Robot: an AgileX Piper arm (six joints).
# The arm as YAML. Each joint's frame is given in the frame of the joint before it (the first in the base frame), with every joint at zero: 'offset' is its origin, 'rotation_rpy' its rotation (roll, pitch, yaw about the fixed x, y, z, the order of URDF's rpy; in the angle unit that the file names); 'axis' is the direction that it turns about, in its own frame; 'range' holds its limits. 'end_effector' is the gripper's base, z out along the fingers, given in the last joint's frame.
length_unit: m
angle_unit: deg
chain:
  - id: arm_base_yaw
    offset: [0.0, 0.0, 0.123]
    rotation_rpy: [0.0, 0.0, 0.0]
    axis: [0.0, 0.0, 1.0]
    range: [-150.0, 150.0]
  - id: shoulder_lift
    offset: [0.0, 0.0, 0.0]
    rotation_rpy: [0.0, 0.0, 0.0]
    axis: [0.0, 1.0, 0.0]
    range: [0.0, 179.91]
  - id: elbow
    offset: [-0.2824, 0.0, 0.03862]
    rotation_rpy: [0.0, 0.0, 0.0]
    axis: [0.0, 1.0, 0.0]
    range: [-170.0, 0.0]
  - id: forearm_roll
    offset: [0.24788, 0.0, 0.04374]
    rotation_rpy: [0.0, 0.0, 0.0]
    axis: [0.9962, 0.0, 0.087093]
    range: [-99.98, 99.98]
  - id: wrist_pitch
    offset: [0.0, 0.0, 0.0]
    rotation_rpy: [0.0, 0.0, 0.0]
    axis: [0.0, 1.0, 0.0]
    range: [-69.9, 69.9]
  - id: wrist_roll
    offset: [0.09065, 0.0, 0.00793]
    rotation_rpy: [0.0, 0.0, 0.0]
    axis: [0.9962, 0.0, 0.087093]
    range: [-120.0, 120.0]
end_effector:
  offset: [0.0, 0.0, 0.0]
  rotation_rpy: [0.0, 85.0, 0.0]
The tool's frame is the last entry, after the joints.
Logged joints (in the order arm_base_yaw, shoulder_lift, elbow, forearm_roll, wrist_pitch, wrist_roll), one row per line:
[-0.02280, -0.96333, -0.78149, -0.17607, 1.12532, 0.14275]
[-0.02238, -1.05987, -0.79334, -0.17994, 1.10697, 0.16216]
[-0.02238, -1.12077, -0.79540, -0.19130, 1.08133, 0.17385]
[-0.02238, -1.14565, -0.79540, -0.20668, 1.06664, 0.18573]
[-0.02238, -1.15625, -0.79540, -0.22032, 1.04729, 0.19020]
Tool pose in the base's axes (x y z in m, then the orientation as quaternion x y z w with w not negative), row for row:
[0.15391, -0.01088, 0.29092, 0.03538, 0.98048, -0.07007, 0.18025]
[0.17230, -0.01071, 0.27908, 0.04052, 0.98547, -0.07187, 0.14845]
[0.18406, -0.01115, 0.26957, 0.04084, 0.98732, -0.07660, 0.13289]
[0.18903, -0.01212, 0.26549, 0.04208, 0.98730, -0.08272, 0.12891]
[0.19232, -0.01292, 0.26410, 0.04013, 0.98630, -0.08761, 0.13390]
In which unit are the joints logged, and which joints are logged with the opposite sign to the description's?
The joints are logged in radians. Opposite sign: arm_base_yaw, shoulder_lift.
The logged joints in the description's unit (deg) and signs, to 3 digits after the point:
[1.306, 55.195, -44.776, -10.088, 64.476, 8.179]
[1.282, 60.726, -45.455, -10.310, 63.425, 9.291]
[1.282, 64.215, -45.573, -10.961, 61.956, 9.961]
[1.282, 65.641, -45.573, -11.842, 61.114, 10.642]
[1.282, 66.248, -45.573, -12.623, 60.005, 10.898]

